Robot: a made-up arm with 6 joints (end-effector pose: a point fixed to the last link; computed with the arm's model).
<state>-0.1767 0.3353 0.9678 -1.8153 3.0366 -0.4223</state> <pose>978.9 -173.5 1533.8 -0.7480 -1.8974 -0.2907</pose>
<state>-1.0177 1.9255 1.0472 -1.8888 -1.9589 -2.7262</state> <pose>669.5 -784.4 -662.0 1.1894 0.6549 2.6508</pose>
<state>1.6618 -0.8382 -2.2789 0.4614 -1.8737 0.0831</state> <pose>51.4 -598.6 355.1 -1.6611 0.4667 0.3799</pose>
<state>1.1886 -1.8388 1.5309 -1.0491 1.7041 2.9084</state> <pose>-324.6 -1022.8 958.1 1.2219 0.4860 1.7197</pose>
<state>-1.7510 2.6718 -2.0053 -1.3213 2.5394 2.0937</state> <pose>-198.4 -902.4 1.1 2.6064 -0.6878 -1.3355</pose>
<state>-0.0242 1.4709 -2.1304 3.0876 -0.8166 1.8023</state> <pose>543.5 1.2 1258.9 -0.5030 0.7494 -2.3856</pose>
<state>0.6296 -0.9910 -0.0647 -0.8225 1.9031 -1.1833</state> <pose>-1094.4 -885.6 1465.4 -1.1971 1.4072 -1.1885</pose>
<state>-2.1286 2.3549 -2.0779 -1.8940 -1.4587 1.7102</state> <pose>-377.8 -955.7 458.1 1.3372 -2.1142 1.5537</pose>
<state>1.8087 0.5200 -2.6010 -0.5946 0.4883 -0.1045</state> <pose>61.4 -309.3 869.6 1.0700 0.3444 0.3215</pose>
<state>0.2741 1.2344 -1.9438 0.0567 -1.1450 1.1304</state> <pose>290.2 150.6 1294.1 -0.1333 -1.9375 -0.2296</pose>
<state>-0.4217 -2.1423 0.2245 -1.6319 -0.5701 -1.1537</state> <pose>-1470.6 818.2 -409.3 -2.3681 -0.2030 1.0217</pose>
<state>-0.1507 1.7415 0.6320 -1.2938 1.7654 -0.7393</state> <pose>1490.7 -344.1 -375.1 0.9247 -0.7469 -0.2520</pose>
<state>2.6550 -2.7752 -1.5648 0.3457 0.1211 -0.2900</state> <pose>-499.4 179.7 -871.3 -2.5581 -1.0326 1.0108</pose>
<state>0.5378 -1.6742 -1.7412 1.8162 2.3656 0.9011</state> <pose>-715.8 -227.3 -307.7 -0.6352 -0.4575 -1.6845</pose>
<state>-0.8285 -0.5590 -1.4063 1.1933 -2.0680 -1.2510</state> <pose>-764.6 782.7 954.0 0.8522 -1.4037 0.3957</pose>
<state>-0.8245 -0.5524 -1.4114 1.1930 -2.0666 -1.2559</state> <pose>-764.3 775.8 958.1 0.8578 -1.3982 0.3936</pose>
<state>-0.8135 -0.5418 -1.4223 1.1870 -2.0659 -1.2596</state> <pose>-766.2 760.7 962.6 0.8711 -1.3953 0.4009</pose>
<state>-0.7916 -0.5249 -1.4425 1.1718 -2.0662 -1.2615</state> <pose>-770.7 732.5 967.6 0.8969 -1.3962 0.4225</pose>
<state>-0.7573 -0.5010 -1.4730 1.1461 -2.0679 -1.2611</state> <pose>-776.9 690.0 972.8 0.9373 -1.4013 0.4606</pose>
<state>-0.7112 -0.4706 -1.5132 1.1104 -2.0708 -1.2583</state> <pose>-782.5 634.1 977.8 0.9924 -1.4097 0.5138</pose>
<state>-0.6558 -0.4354 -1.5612 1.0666 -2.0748 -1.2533</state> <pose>-784.7 568.6 981.7 1.0601 -1.4201 0.5791</pose>
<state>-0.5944 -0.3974 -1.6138 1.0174 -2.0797 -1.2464</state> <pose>-781.6 498.2 984.4 1.1376 -1.4308 0.6515</pose>
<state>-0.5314 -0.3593 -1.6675 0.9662 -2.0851 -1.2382</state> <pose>-772.4 429.0 985.5 1.2199 -1.4405 0.7254</pose>
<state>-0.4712 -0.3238 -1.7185 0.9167 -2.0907 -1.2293</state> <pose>-758.4 366.0 984.9 1.3013 -1.4485 0.7955</pose>
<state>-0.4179 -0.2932 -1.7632 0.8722 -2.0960 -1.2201</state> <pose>-742.3 313.3 983.3 1.3759 -1.4551 0.8569</pose>
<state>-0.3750 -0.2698 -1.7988 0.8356 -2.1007 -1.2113</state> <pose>-727.4 273.2 980.7 1.4377 -1.4607 0.9067</pose>
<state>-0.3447 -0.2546 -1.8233 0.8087 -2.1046 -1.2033</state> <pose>-716.3 246.4 978.0 1.4828 -1.4663 0.9430</pose>
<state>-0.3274 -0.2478 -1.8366 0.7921 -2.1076 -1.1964</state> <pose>-710.7 232.0 975.4 1.5093 -1.4726 0.9661</pose>
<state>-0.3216 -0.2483 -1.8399 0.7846 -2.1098 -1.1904</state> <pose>-710.6 228.1 973.0 1.5189 -1.4798 0.9779</pose>
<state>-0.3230 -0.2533 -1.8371 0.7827 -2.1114 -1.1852</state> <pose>-713.8 230.5 970.8 1.5178 -1.4876 0.9827</pose>
